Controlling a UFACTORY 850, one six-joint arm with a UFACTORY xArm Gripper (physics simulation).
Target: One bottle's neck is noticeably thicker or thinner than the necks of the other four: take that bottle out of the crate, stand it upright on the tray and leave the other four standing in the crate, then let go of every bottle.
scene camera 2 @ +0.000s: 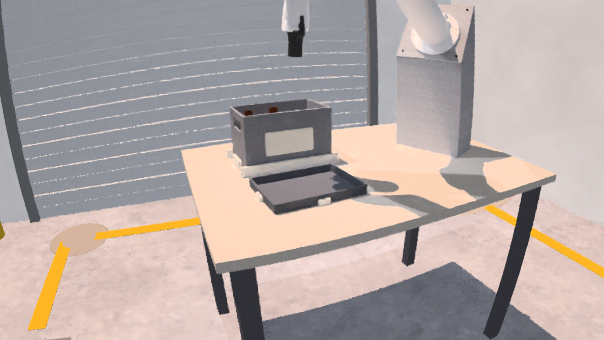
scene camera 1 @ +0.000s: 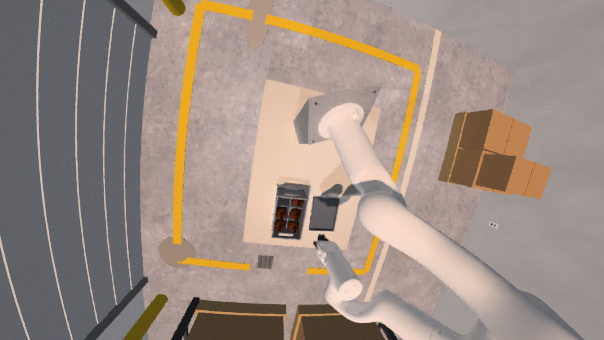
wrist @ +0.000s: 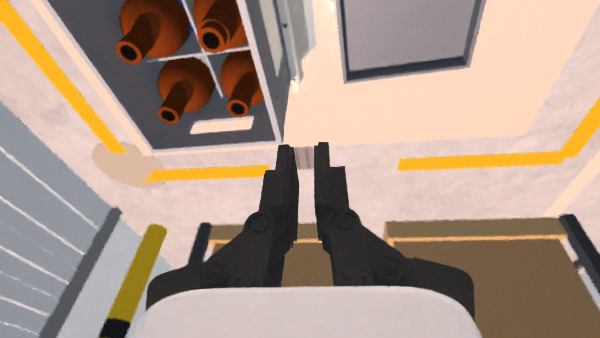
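Note:
Five brown bottles stand in the grey crate (scene camera 1: pixel 303 215) (scene camera 2: pixel 250 145) (wrist: pixel 170 137). The back pair's single bottle (scene camera 1: pixel 298 202) is beside an empty compartment. The middle pair (scene camera 1: pixel 281 213) (scene camera 1: pixel 294 213) and end pair (scene camera 1: pixel 280 226) (scene camera 1: pixel 293 227) are behind one another. The wrist view shows four bottles (wrist: pixel 155 27) (wrist: pixel 222 20) (wrist: pixel 186 82) (wrist: pixel 244 82); I cannot tell which neck differs. Two bottle tops (scene camera 2: pixel 248 113) (scene camera 2: pixel 273 109) show over the rim. The dark tray (scene camera 1: pixel 323 214) (scene camera 2: pixel 305 189) (wrist: pixel 410 35) is empty. My gripper (scene camera 1: pixel 320 240) (scene camera 2: pixel 295 55) (wrist: pixel 306 163) is shut with a narrow gap, empty, high above the table.
The crate and tray stand side by side on the table (scene camera 1: pixel 260 215) (scene camera 2: pixel 225 220) (wrist: pixel 350 120). White blocks (scene camera 2: pixel 285 167) line the crate's base. The arm's grey pedestal (scene camera 1: pixel 305 120) (scene camera 2: pixel 430 105) stands at the other end of the table. Cardboard boxes (scene camera 1: pixel 240 325) (wrist: pixel 475 290) lie beyond the floor line.

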